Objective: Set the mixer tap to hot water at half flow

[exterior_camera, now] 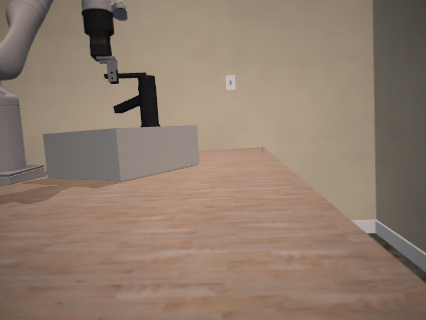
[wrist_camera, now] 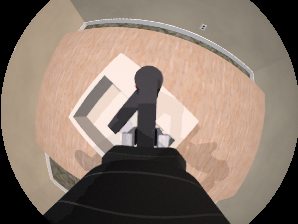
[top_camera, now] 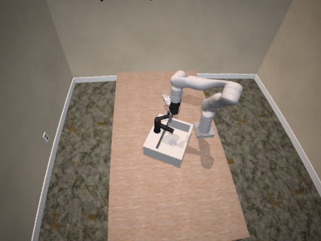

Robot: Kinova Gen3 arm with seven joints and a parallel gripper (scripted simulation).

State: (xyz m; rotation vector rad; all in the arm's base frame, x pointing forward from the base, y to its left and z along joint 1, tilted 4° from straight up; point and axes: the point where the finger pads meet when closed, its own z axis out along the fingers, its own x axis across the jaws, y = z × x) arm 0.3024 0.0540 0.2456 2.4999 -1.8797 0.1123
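Now: the lever 30 mm ahead of my hand and 10 mm to the left of it. Round my hand: white sink block 230 mm below, 70 mm to the left, 20 mm behind; black mixer tap 60 mm ahead, 40 mm below, 20 mm to the left.
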